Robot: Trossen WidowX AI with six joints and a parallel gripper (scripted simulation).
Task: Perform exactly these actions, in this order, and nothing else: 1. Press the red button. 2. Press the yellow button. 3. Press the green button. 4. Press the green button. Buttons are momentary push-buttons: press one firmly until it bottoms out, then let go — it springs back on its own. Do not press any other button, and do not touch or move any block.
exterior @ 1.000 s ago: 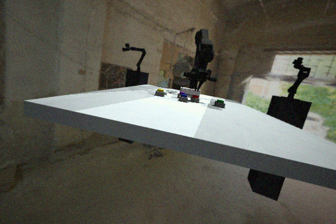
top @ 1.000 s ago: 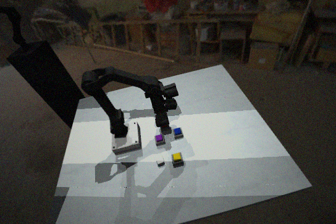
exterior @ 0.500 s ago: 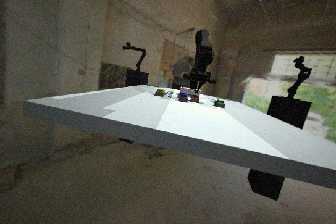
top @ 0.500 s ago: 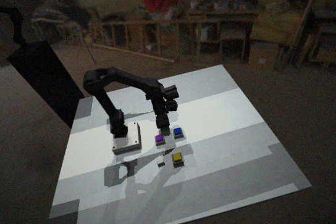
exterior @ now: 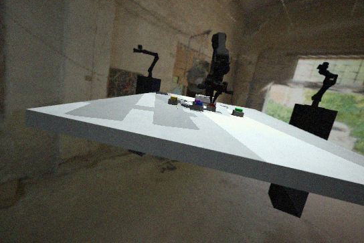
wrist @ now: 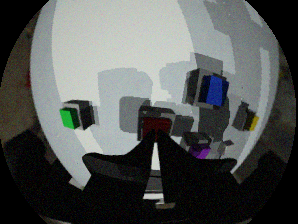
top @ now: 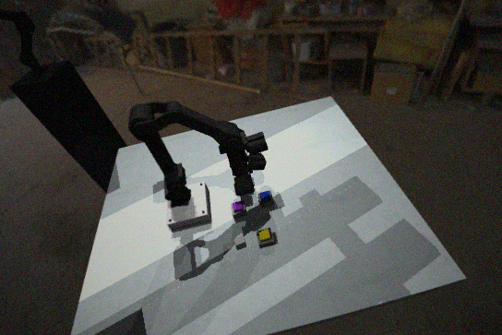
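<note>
The red button is 1 cm below my gripper tip. The rest, counted from my gripper tip: green button (14 cm to the left, 3 cm behind); blue button (7 cm ahead, 5 cm to the right); purple button (9 cm to the right, 2 cm behind).
</note>
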